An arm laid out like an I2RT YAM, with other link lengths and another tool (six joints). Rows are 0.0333 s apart.
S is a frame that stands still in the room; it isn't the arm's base.
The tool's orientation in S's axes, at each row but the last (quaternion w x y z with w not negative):
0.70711, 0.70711, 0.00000, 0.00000
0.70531, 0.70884, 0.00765, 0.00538
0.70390, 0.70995, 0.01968, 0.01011
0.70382, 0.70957, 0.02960, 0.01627
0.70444, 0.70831, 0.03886, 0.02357
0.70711, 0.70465, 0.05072, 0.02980
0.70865, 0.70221, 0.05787, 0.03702
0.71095, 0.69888, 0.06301, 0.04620
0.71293, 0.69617, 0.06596, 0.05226
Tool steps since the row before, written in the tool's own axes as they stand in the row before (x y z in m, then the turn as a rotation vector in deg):
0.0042, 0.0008, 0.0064, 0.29, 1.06, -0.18
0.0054, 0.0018, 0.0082, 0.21, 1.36, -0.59
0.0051, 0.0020, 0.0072, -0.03, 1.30, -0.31
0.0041, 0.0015, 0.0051, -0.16, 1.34, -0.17
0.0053, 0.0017, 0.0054, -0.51, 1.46, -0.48
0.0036, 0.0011, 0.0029, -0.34, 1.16, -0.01
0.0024, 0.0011, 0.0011, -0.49, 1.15, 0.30
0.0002, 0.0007, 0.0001, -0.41, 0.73, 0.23
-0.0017, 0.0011, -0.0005, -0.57, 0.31, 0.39
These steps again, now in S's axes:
0.0042, -0.0064, 0.0008, 0.29, 0.18, 1.06
0.0056, -0.0081, 0.0017, 0.20, 0.59, 1.36
0.0054, -0.0070, 0.0019, -0.03, 0.30, 1.30
0.0044, -0.0048, 0.0014, -0.15, 0.15, 1.34
0.0058, -0.0049, 0.0016, -0.52, 0.43, 1.47
0.0039, -0.0025, 0.0010, -0.30, -0.02, 1.17
0.0026, -0.0008, 0.0010, -0.41, -0.35, 1.17
0.0002, -0.0001, 0.0007, -0.35, -0.28, 0.74
-0.0017, 0.0002, 0.0011, -0.49, -0.47, 0.33

